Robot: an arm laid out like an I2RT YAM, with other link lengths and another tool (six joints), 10 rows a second.
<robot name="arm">
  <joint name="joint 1" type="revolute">
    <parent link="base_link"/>
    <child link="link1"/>
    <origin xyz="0 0 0.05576" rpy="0 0 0"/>
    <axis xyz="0 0 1"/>
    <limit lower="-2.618" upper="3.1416"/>
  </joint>
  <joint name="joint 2" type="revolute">
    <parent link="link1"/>
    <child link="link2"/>
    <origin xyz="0.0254 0.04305 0.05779" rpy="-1.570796 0 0"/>
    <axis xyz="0 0 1"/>
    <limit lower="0" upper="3.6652"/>
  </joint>
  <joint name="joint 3" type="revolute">
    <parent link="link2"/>
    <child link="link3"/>
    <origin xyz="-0.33 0 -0.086" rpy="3.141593 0 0"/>
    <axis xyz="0 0 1"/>
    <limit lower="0" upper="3.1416"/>
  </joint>
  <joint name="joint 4" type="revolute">
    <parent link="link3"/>
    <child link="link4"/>
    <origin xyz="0.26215 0.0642 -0.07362" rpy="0 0 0"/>
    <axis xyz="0 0 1"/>
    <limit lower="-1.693" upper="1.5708"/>
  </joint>
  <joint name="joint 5" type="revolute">
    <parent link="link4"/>
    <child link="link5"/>
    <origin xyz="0.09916 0.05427 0.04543" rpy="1.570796 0 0"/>
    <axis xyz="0 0 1"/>
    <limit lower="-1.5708" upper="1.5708"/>
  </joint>
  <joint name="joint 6" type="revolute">
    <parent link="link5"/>
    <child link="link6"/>
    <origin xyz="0.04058 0 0.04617" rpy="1.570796 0 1.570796"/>
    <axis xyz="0 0 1"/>
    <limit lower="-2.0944" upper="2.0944"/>
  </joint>
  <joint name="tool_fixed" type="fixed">
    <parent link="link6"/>
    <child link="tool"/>
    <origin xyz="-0.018 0.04 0.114" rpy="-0.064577 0 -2.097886"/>
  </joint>
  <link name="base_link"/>
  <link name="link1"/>
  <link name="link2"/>
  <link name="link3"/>
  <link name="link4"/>
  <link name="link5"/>
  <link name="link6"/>
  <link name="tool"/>
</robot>
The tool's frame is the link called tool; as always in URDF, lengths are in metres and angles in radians.
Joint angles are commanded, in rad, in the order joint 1, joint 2, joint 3, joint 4, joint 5, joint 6. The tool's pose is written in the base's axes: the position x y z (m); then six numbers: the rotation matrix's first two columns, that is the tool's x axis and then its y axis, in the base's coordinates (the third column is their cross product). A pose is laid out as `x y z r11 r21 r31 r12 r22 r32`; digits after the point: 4 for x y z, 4 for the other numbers.
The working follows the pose.
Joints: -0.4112 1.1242 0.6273 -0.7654 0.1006 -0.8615
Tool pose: 0.1547 -0.1207 0.0938 0.5768 0.8159 -0.0391 0.7649 -0.5227 0.3765
Where each joint sits with the arm in this pose, in the base's axes (m; each line is computed from the numbers above, not from the rounded line before):
joint 1: 0.0000 0.0000 0.0558
joint 2: 0.0405 0.0293 0.1135
joint 3: -0.1245 0.0074 0.4112
joint 4: 0.1442 -0.0294 0.3427
joint 5: 0.2010 -0.1038 0.2647
joint 6: 0.1703 -0.0948 0.2122
the tool: 0.1547 -0.1207 0.0938

